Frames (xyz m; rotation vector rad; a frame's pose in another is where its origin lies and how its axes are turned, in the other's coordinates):
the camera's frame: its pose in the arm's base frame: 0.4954 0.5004 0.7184 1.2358 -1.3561 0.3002
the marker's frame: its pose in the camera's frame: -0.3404 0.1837 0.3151 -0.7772 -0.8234 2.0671
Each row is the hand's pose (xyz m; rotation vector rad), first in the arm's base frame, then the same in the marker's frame.
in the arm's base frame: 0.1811 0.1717 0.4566 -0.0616 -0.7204 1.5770
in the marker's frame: -0.3045 -0.1208 0.0324 1.9979 0.6425 -0.3838
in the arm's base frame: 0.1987 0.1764 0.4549 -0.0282 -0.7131 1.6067
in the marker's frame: -0.3123 -0.1052 0.0271 2.0251 0.6095 -0.4064
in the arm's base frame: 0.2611 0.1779 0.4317 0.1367 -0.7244 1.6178
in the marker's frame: -0.3518 -0.0516 0.0277 2.0627 0.5633 -0.5694
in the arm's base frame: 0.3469 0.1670 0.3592 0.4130 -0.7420 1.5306
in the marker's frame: -0.4170 0.0309 0.0688 2.0655 0.5772 -0.8775
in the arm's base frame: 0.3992 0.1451 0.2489 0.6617 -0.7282 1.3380
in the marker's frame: -0.4698 0.0990 0.1579 2.0126 0.6994 -1.1968
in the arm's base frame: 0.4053 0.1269 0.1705 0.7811 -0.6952 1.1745
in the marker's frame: -0.4894 0.1243 0.2320 1.9538 0.8361 -1.3782
